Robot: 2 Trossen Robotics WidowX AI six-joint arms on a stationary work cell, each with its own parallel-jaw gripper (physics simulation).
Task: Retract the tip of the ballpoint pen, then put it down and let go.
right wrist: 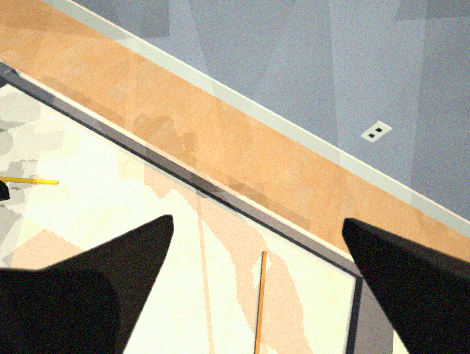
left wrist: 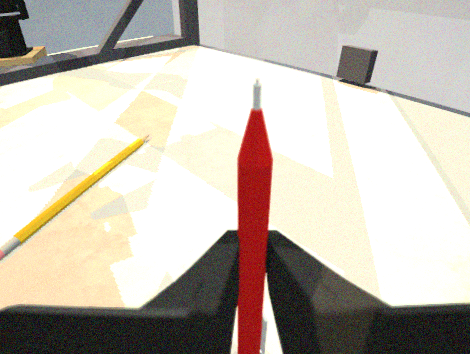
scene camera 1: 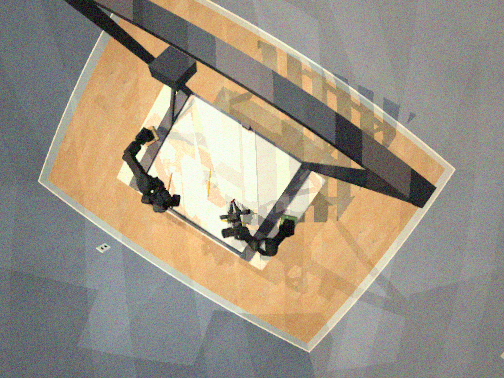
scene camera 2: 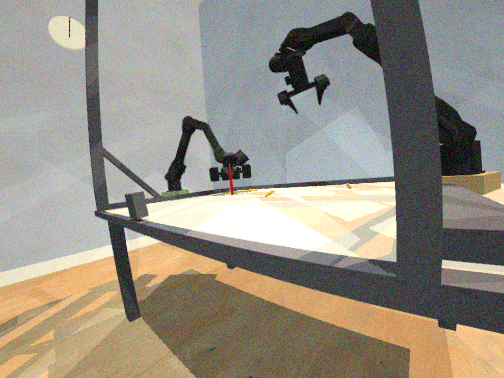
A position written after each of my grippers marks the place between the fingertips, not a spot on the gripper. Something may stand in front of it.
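Scene camera 2 gives you my right gripper point(scene camera 2: 308, 109), which is open and holding nothing. In the left wrist view there's my left gripper point(left wrist: 251, 241), along with a red ballpoint pen point(left wrist: 255, 161) and a dark metal frame point(left wrist: 119, 25). The right wrist view has my right gripper point(right wrist: 257, 224) too, but the pen is out of frame in the right wrist view.
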